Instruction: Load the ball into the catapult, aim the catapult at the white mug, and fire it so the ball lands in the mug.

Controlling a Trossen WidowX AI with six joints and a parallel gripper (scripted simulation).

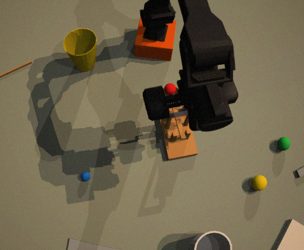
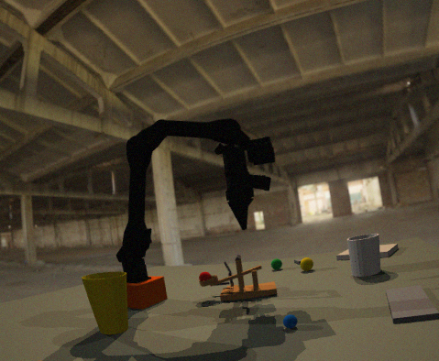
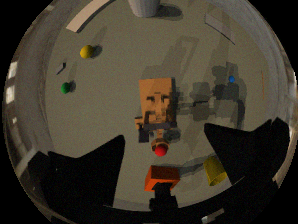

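The red ball is 11 cm behind my gripper tip, 5 cm to the right of it and 12 cm below it. Round my gripper tip: yellow ball (9 cm ahead, 24 cm to the left, 15 cm below); wooden catapult (5 cm behind, 1 cm to the right, 12 cm below); blue ball (16 cm ahead, 22 cm to the right, 16 cm below).
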